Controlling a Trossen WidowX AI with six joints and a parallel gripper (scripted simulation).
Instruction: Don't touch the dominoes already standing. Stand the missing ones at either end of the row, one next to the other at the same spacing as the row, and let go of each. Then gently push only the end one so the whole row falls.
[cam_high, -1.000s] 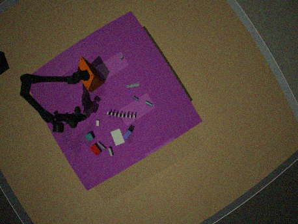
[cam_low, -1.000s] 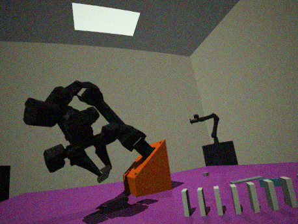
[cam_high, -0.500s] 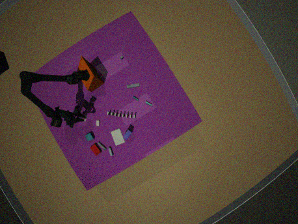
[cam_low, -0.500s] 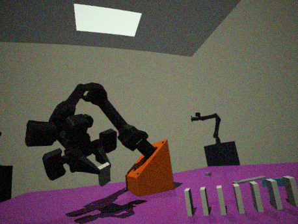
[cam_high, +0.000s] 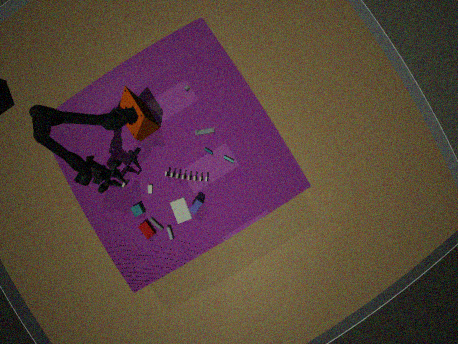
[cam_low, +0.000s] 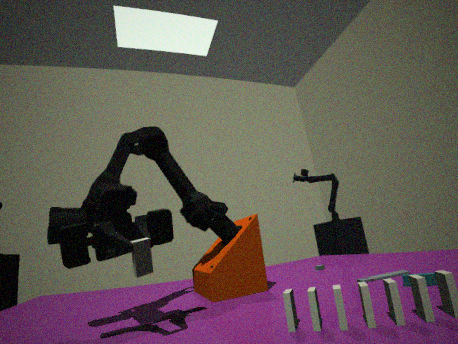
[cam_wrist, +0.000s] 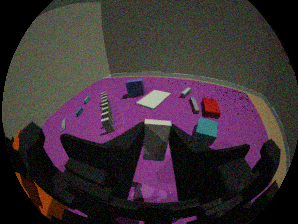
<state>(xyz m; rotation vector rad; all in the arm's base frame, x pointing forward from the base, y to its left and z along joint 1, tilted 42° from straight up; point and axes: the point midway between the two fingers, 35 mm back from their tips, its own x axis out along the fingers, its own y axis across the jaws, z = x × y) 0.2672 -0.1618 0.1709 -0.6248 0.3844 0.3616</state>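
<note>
Right now my gripper tip is 14 cm short of the teal block, 12 cm above it and 7 cm to the left of it. Round my gripper tip: red block: 27 cm ahead, 13 cm below, 8 cm to the right; then white card: 27 cm ahead, 15 cm to the left, 14 cm below; then blue block: 28 cm ahead, 26 cm to the left, 10 cm below.
</note>
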